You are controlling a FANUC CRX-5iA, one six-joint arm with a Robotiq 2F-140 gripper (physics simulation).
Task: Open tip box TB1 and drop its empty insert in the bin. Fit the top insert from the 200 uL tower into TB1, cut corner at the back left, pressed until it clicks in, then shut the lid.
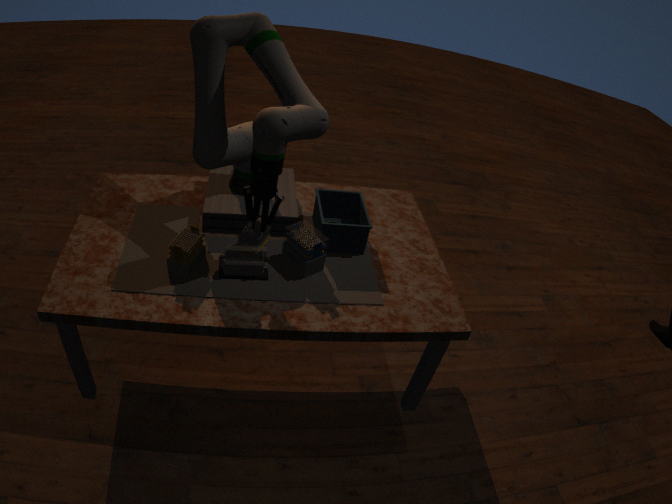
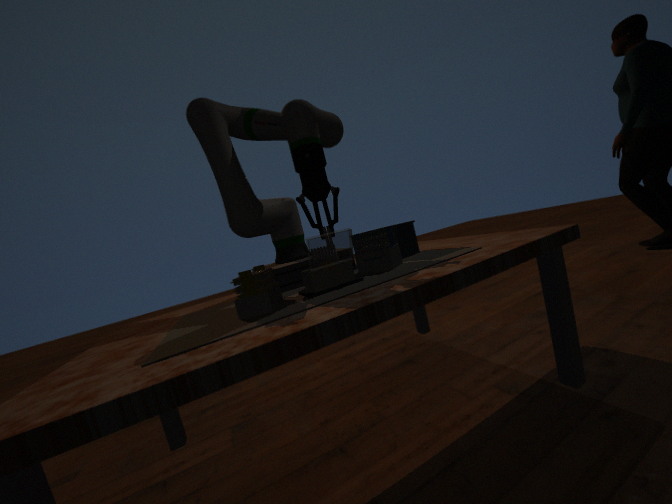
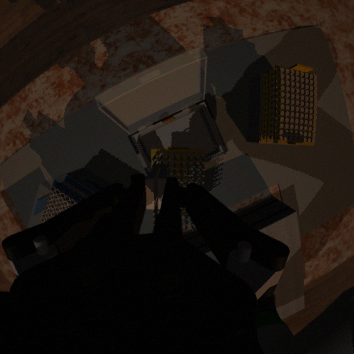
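Note:
My gripper [image 1: 259, 223] [image 2: 326, 234] [image 3: 160, 174] points down, its fingers close together on a yellow-edged insert [image 1: 263, 243] [image 2: 320, 253] [image 3: 180, 160] full of tips. The insert hangs tilted over the robot side of tip box TB1 [image 1: 244, 265] [image 2: 328, 276] [image 3: 218, 131]. Whether they touch is unclear. TB1 is open, and its clear lid [image 2: 345, 238] [image 3: 157, 90] stands up on the side away from the robot base. The yellow tower [image 1: 186, 249] [image 2: 260, 298] [image 3: 295, 105] stands to one side. The bin [image 1: 341, 238] has a pale piece inside, barely visible.
A blue tower [image 1: 306, 249] [image 2: 377, 257] [image 3: 60, 202] stands between TB1 and the bin. The robot's base block [image 1: 217, 203] is behind TB1. A grey mat [image 1: 347, 287] lies beneath the boxes. A person [image 2: 645, 92] stands beyond the table. The scene is very dark.

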